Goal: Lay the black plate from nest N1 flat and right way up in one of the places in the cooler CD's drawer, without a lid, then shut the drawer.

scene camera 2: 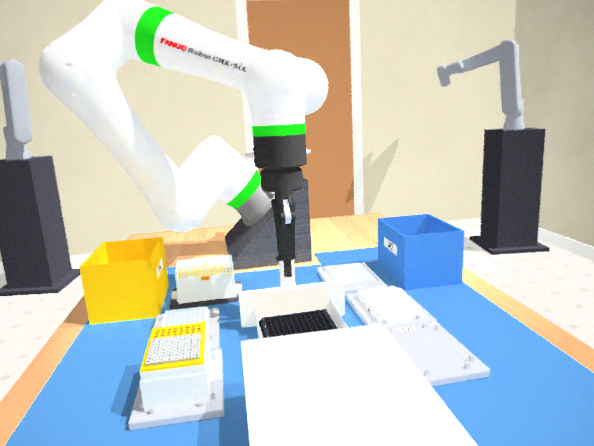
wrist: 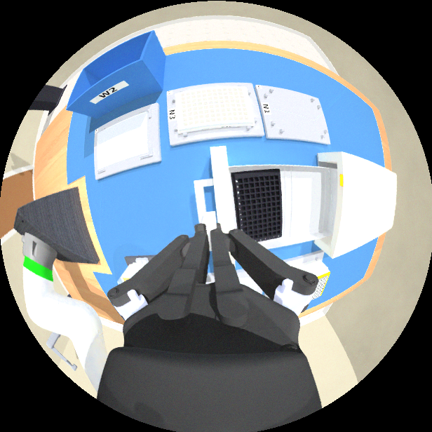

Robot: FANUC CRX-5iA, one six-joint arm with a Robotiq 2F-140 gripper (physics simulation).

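Places are measured from the arm's base along level axes (x left, y back, z up), in millimetres.
Where they show: gripper, fingertip midpoint: (scene camera 2: 288, 292); arm's base, origin of the base link: (scene camera 2: 264, 206).
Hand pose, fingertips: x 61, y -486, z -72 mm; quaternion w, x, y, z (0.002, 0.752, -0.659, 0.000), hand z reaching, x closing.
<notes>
Each offset is from my fingertips to the centre of the thing. "pt": to the spot under its first point.
The black plate @[dy -83, dx +14, dz -32 mm] (scene camera 2: 299, 323) (wrist: 258, 205) lies flat, its open wells up, without a lid, in the place nearest the front panel of the pulled-out drawer @[pt dy -39, dx -61, dz -8 mm] (scene camera 2: 255, 306) (wrist: 223, 200). The drawer's other place, nearer the housing, shows a bare white floor in the wrist view. The white cooler CD (scene camera 2: 330, 380) (wrist: 367, 200) stands at the drawer's inner end. Nest N1 @[dy -166, dx +213, dz -43 mm] (scene camera 2: 445, 350) (wrist: 295, 115) is a bare grey plate with pins. My gripper (scene camera 2: 287, 275) (wrist: 210, 220) is shut and empty, pointing down at the outer side of the front panel, by the white handle (wrist: 200, 197). Whether the fingertips touch it cannot be told.
A blue bin @[dy +200, dx +304, dz +6 mm] (scene camera 2: 420, 255) (wrist: 117, 75) marked W2 and a yellow bin @[dy +122, dx -341, dz +6 mm] (scene camera 2: 125, 285) stand at the sides. Nest N3 holds a white plate (wrist: 216, 110). A white tip box @[dy +137, dx -180, dz -15 mm] (scene camera 2: 205, 285) and a yellow-topped rack @[dy -215, dx -162, dz -10 mm] (scene camera 2: 175, 347) stand on the yellow bin's side of the drawer.
</notes>
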